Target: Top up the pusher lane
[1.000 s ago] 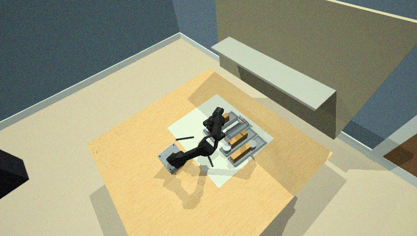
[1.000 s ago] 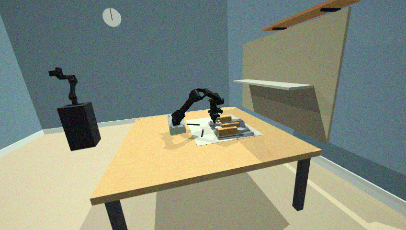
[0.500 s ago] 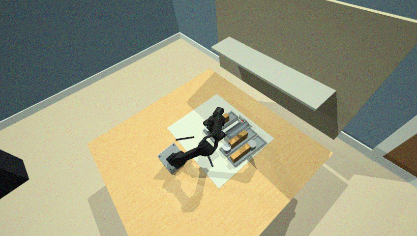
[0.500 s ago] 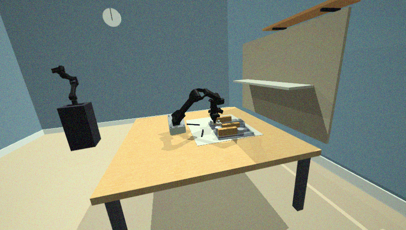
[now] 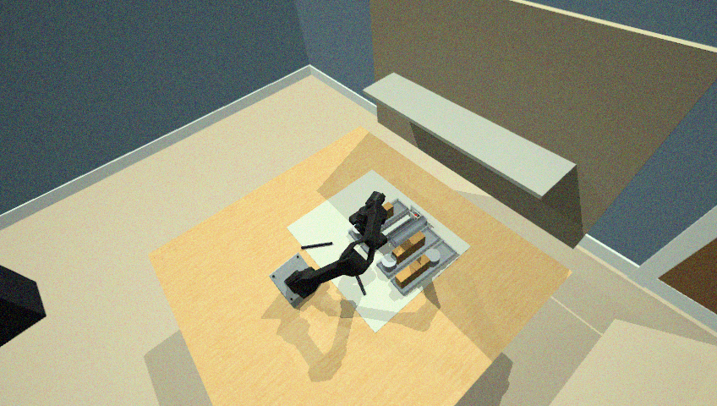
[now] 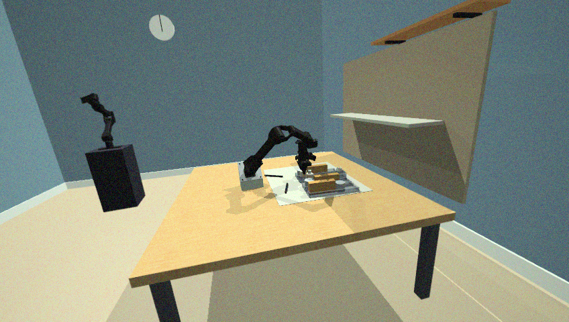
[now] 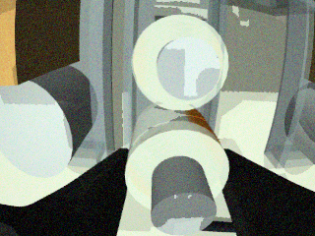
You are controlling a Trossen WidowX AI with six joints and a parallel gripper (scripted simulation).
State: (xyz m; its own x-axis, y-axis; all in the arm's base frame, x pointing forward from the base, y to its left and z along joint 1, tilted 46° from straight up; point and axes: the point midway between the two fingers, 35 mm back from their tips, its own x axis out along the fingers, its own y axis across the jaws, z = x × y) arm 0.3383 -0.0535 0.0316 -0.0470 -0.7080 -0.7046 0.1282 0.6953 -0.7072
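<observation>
Now: the grey railed lane 140 mm ahead of my gripper tip, 40 mm to the right of it and 40 mm below it. The rest, counted from my gripper tip: white pusher (150 mm ahead, 50 mm to the right, 10 mm below); then wall shelf (500 mm ahead, 10 mm to the right, 310 mm above).
</observation>
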